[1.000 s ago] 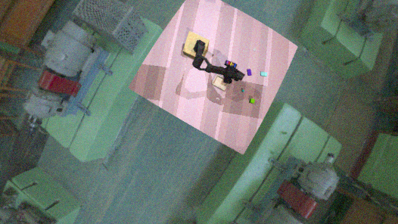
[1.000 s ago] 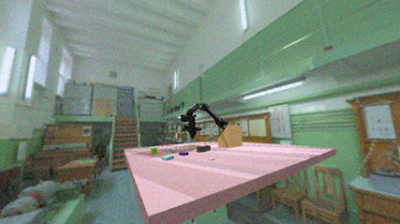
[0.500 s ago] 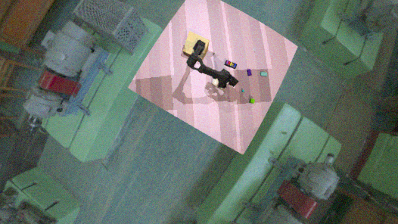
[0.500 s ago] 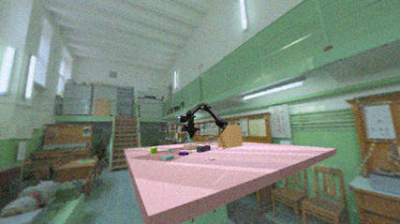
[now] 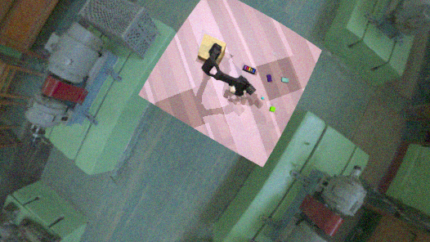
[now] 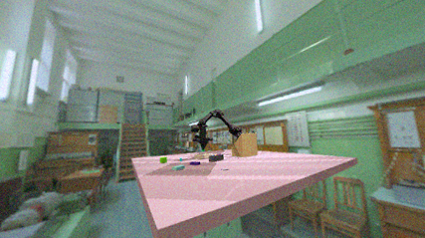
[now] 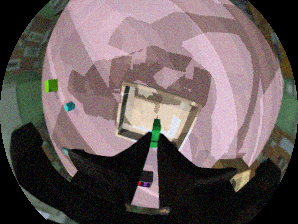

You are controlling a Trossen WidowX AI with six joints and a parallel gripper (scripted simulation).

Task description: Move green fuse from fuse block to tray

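My gripper tip is now 70 mm above the cream tray. The rest, counted from my gripper tip: purple block (240 mm to the left, 190 mm ahead, 60 mm below); then green fuse (10 mm below); then green cube (340 mm ahead, 50 mm below, 10 mm to the left).
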